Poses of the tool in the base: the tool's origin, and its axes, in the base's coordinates. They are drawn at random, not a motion.
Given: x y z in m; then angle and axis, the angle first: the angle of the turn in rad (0 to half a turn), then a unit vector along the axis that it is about.
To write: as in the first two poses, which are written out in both.
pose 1, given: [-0.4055, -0.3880, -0.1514, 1.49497, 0.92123, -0.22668, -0.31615]
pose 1, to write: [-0.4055, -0.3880, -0.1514, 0.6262, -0.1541, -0.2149, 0.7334]
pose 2, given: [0.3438, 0.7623, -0.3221, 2.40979, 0.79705, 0.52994, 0.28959]
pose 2, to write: [0.3438, 0.7623, -0.3221, 0.7443, 0.4949, 0.2704, 0.3578]
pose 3, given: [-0.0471, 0.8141, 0.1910, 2.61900, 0.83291, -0.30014, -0.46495]
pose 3, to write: [-0.0471, 0.8141, 0.1910, 0.8046, -0.2900, -0.4492, 0.2583]
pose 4, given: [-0.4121, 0.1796, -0.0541, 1.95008, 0.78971, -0.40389, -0.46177]
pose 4, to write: [-0.4121, 0.1796, -0.0541, 0.6537, -0.3343, -0.3822, 0.5611]
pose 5, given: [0.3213, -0.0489, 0.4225, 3.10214, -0.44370, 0.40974, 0.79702]
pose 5, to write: [0.3213, -0.0489, 0.4225, -0.4436, 0.4097, 0.7969, 0.0197]
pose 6, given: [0.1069, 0.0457, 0.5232, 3.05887, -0.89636, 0.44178, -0.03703]
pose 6, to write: [0.1069, 0.0457, 0.5232, -0.8956, 0.4414, -0.0370, 0.0413]
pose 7, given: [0.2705, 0.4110, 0.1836, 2.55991, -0.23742, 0.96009, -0.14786]
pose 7, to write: [0.2705, 0.4110, 0.1836, -0.2274, 0.9198, -0.1417, 0.2868]
